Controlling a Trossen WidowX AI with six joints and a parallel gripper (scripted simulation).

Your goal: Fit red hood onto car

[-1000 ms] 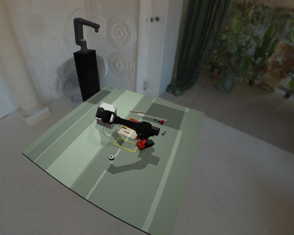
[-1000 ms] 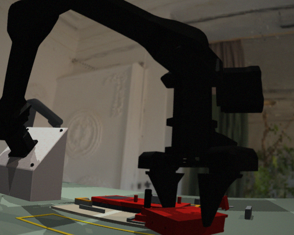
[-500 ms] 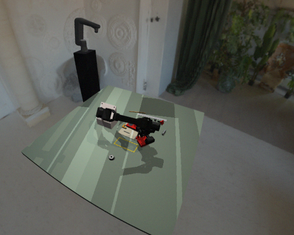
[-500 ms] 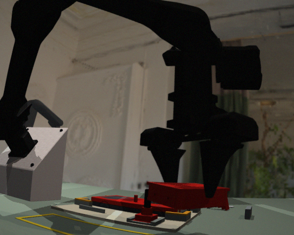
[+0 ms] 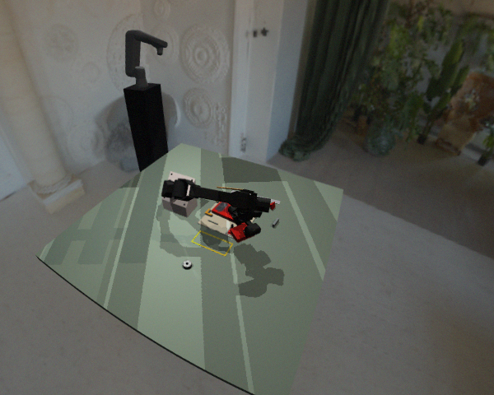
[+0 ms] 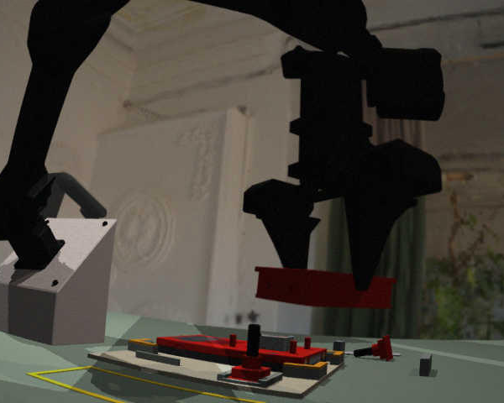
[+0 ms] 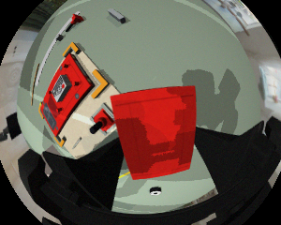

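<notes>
Now: the grey engine block 9 cm behind my gripper tip, 18 cm to the left of it and 7 cm below it. The rest, counted from my gripper tip: wheel (18 cm behind, 21 cm to the right, 9 cm below); then red hood (right at my gripper tip); then jig plate (12 cm behind, 16 cm to the left, 9 cm below).
</notes>
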